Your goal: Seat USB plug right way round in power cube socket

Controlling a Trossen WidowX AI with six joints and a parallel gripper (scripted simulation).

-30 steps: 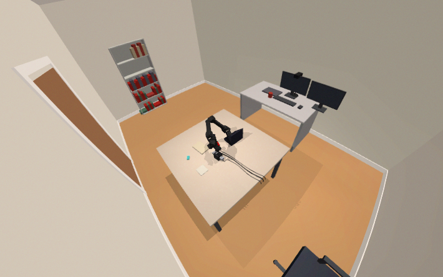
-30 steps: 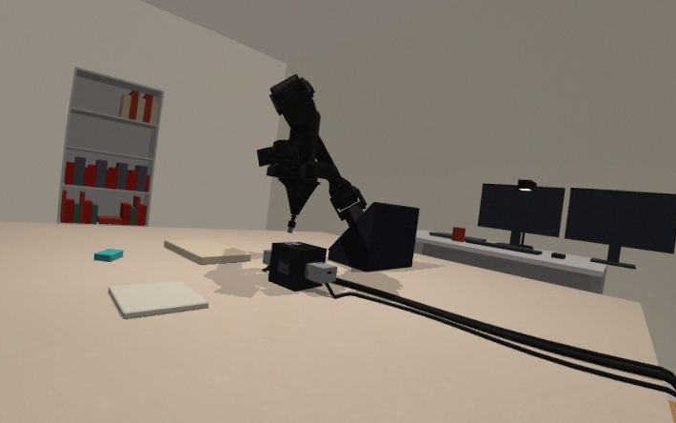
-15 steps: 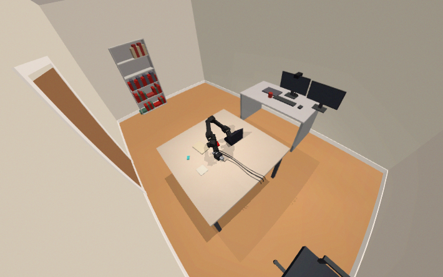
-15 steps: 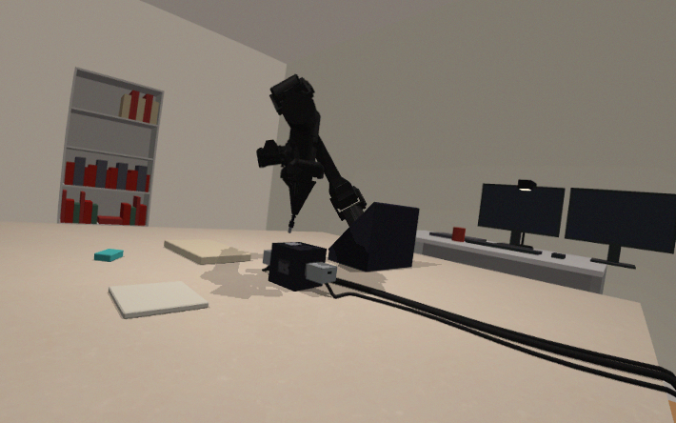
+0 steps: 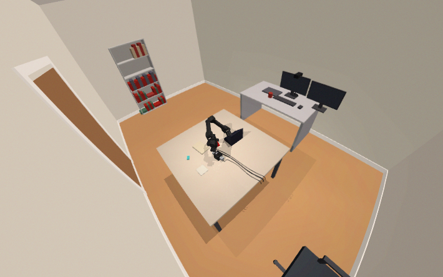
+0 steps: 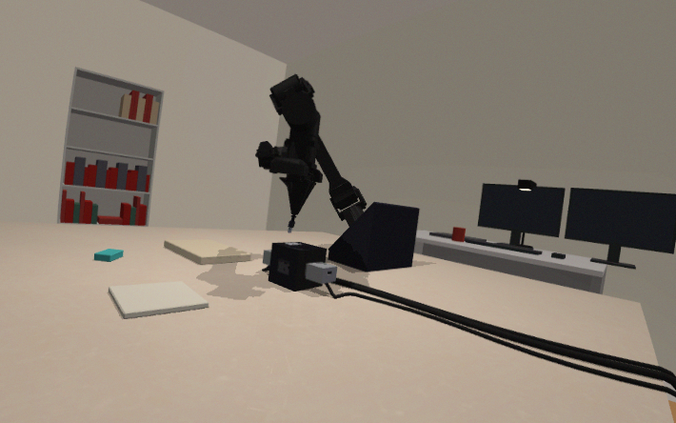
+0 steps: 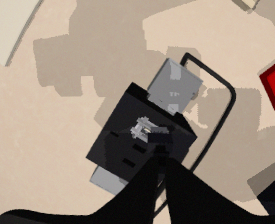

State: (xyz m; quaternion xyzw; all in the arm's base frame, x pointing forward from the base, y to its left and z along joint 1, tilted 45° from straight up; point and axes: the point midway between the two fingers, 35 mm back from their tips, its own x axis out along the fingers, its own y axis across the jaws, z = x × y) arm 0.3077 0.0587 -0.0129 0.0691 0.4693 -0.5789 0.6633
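The USB plug is 20 mm below my gripper tip. Round my gripper tip: tan pad: 270 mm to the right, 130 mm below, 40 mm ahead; then teal block: 260 mm to the right, 260 mm ahead, 130 mm below.
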